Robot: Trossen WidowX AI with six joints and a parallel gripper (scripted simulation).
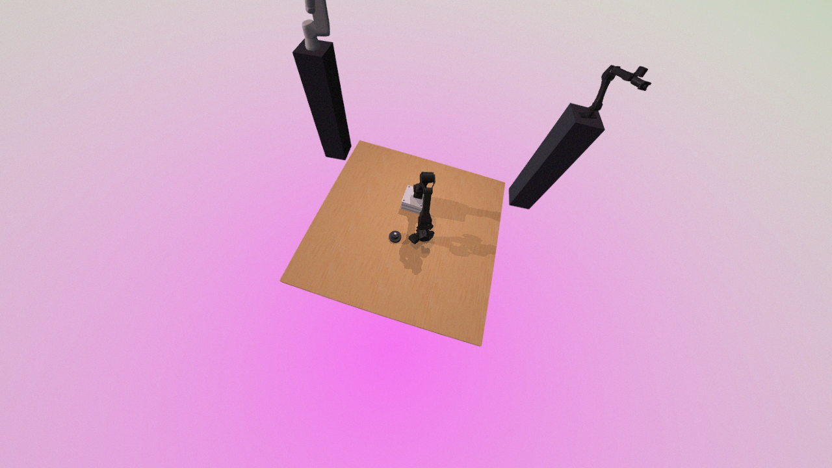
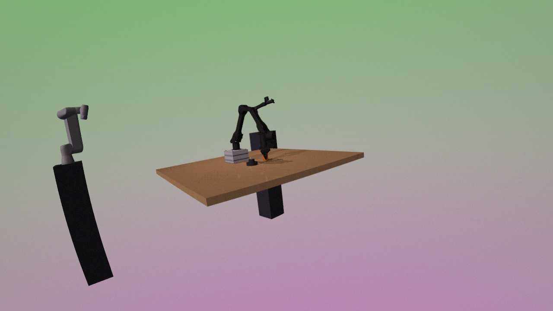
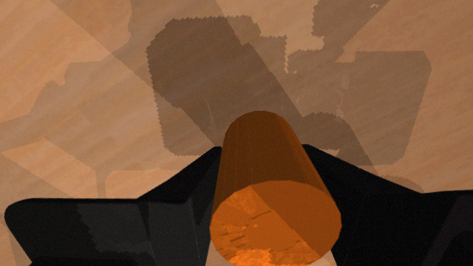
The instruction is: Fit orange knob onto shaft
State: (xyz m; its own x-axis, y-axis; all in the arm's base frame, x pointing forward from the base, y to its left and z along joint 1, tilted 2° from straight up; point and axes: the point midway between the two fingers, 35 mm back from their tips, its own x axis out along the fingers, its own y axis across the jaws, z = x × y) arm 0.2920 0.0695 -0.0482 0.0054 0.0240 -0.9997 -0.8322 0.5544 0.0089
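The pedestal is 3 cm ahead of my gripper tip, 17 cm to the right of it and 2 cm above it. From my gripper tip the other things lie so: orange knob (3 cm above).
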